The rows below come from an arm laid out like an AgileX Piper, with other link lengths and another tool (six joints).
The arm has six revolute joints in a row. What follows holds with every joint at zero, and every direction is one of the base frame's. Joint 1 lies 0.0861 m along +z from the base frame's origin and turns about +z. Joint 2 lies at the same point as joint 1 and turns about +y. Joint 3 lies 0.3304 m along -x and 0.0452 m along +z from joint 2 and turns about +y. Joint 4 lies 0.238 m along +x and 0.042 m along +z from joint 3 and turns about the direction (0.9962, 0, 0.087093). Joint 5 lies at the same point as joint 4 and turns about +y. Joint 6 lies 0.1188 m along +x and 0.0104 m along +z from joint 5 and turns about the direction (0.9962, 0, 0.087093). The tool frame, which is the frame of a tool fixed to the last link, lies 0.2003 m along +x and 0.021 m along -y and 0.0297 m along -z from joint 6; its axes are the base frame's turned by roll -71, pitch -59.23 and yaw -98.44 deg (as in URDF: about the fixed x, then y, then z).
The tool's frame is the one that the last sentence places.
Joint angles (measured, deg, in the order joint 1, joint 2, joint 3, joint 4, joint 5, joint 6), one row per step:
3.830, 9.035, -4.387, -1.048, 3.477, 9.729
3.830, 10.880, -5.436, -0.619, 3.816, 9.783
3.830, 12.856, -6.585, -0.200, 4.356, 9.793
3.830, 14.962, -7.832, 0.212, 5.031, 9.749
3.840, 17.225, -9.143, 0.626, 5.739, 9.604
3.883, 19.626, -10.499, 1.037, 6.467, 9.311
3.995, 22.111, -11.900, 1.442, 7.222, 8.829
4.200, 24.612, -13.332, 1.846, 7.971, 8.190
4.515, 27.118, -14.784, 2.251, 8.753, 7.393
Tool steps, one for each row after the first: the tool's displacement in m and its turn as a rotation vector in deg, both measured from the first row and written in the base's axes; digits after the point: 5 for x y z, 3 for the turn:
0.00213, 0.00069, 0.00058, 0.406, 1.165, -0.009
0.00438, 0.00135, 0.00042, 0.743, 2.557, -0.021
0.00681, 0.00202, -0.00016, 1.007, 4.112, -0.033
0.00956, 0.00273, -0.00105, 1.165, 5.787, -0.025
0.01264, 0.00352, -0.00233, 1.163, 7.564, 0.034
0.01598, 0.00452, -0.00382, 0.958, 9.395, 0.194
0.01958, 0.00589, -0.00521, 0.588, 11.193, 0.483
0.02331, 0.00771, -0.00678, 0.046, 12.996, 0.927

